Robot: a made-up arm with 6 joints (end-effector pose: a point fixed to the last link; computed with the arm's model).
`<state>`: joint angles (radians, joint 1 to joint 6).
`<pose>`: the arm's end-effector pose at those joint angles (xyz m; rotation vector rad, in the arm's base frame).
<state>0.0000 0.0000 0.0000 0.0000 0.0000 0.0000</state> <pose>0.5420 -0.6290 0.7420 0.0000 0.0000 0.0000</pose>
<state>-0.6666 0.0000 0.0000 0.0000 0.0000 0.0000</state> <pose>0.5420 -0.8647 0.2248 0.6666 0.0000 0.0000</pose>
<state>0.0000 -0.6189 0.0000 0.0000 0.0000 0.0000</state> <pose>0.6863 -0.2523 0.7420 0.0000 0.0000 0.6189</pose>
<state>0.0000 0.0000 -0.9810 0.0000 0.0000 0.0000</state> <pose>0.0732 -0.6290 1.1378 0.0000 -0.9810 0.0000</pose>
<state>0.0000 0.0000 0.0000 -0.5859 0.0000 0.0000</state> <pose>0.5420 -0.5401 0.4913 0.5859 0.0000 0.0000</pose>
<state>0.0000 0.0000 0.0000 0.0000 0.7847 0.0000</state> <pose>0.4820 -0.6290 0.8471 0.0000 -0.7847 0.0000</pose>
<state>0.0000 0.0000 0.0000 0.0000 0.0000 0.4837</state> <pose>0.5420 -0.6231 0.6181 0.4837 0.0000 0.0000</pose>
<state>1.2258 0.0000 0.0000 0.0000 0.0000 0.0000</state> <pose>0.5420 0.3510 0.9375 -1.2258 0.0000 0.0000</pose>
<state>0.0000 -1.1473 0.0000 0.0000 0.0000 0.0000</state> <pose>0.6149 0.0862 0.7420 0.0000 0.0000 1.1473</pose>
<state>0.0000 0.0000 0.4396 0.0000 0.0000 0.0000</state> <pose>0.5870 -0.6290 0.4616 0.0000 0.4396 0.0000</pose>
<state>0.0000 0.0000 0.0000 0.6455 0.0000 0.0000</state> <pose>0.5420 -0.5497 1.0232 -0.6455 0.0000 0.0000</pose>
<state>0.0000 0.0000 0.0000 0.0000 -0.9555 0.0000</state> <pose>0.4919 -0.6290 0.6053 0.0000 0.9555 0.0000</pose>
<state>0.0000 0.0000 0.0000 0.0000 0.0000 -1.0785</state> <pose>0.5420 -0.4510 0.9395 -1.0785 0.0000 0.0000</pose>
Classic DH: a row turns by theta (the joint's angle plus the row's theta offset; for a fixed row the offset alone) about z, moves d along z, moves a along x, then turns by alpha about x. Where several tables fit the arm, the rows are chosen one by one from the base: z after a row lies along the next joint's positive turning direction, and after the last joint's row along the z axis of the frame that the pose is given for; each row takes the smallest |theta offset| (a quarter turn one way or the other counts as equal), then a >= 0, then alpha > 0; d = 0 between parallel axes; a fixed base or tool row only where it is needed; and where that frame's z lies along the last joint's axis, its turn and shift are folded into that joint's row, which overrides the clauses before.
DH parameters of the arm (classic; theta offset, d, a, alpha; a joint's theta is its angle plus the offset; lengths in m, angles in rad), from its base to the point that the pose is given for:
base (fixed): -1.5708 0.143 0 1.5708
joint 1: 0 -0.025 0.215 1.5708
joint 2: 1.5708 -0.358 0.088 -1.5708
joint 3: 1.5708 0.046 0.263 1.5708
joint 4: 0 -0.448 -0.042 1.5708
joint 5: 0 0.206 -0.03 1.5708
joint 6: 1.5708 0.157 0.254 1.5708
tool (fixed): 1.5708 0.05 0 0

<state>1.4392 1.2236 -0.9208 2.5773 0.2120 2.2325</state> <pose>-0.0331 1.1786 0.4127 -1.9959 -1.3071 -0.7217</pose>
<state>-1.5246 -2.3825 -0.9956 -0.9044 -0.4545 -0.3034</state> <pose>-0.0790 -0.8271 0.3420 -0.8940 1.6948 -2.0834</pose>
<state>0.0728 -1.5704 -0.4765 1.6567 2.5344 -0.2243</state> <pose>-0.0449 -0.2992 1.2790 -0.6828 1.9915 -1.0723</pose>
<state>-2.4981 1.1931 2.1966 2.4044 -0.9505 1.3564</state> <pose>0.1878 0.5704 0.1144 1.1568 0.9739 2.0540</pose>
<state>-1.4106 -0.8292 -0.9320 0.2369 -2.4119 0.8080</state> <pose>0.1297 -0.8279 -0.3697 1.2493 1.2632 0.8577</pose>
